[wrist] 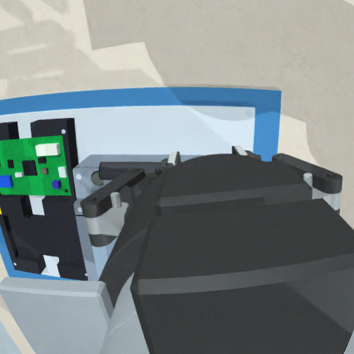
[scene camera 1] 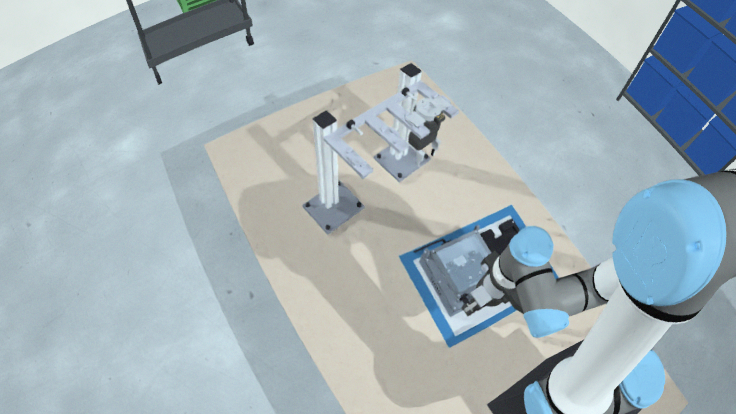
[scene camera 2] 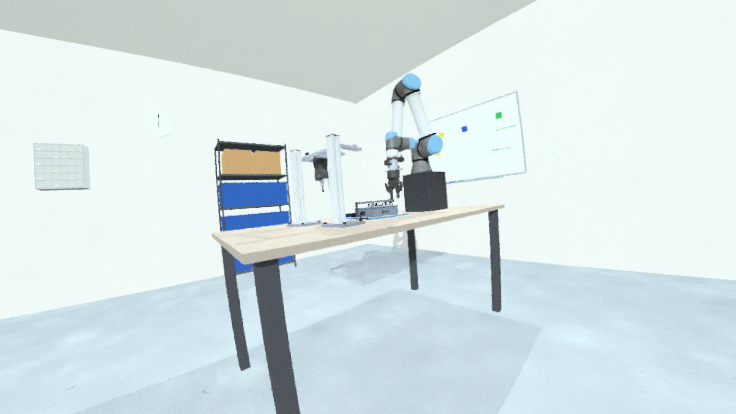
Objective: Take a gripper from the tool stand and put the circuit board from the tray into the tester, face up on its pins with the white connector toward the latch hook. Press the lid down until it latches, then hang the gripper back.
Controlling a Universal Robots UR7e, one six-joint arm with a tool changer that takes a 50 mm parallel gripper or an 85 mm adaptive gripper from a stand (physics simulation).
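Places are measured from the arm's base along level axes (x up, y left, z back), in millimetres.
Pixels of known places: hand, its tool point: (scene camera 2: 393, 167); arm's base, origin of its link: (scene camera 2: 421, 173).
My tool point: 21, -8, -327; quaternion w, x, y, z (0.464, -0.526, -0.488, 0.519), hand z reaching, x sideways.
Note:
For each thing: its middle in the pictures, then the offset to it from my tool point, as dx, dy, dz. "pt": a spot on its surface instead. Level surfaces: height alone.
- black tray, a spot on its surface: (scene camera 1: 501, 237) pt -268, -248, -117
- grey tester, a spot on its surface: (scene camera 1: 442, 285) pt -226, +12, -111
- blue-bordered mat, height of its surface: dx -284
The green circuit board (wrist: 32, 167) lies face up across the black tray (wrist: 50, 235) (scene camera 1: 501, 237), its white connector near the upper right corner in the wrist view. The grey tester (scene camera 1: 442, 285) (scene camera 2: 378, 211) (wrist: 86, 175) stands beside the tray. Its clear lid (scene camera 1: 465, 260) lies over it in scene camera 1; whether it is latched I cannot tell. A black bar (wrist: 125, 170) at the tester's edge runs under my gripper. My black adaptive gripper (scene camera 1: 467, 304) (scene camera 2: 393, 196) (wrist: 206, 154) is open, fingertips apart, low over that edge. The space between them is partly hidden.
The tool stand (scene camera 1: 327, 169) (scene camera 2: 336, 180) has two white posts and forked arms; another gripper (scene camera 1: 424, 136) (scene camera 2: 320, 168) hangs there. A blue-bordered mat (scene camera 1: 434, 319) (wrist: 267, 125) lies under tester and tray. The dark robot base (scene camera 2: 425, 191) stands beyond the tester in scene camera 2.

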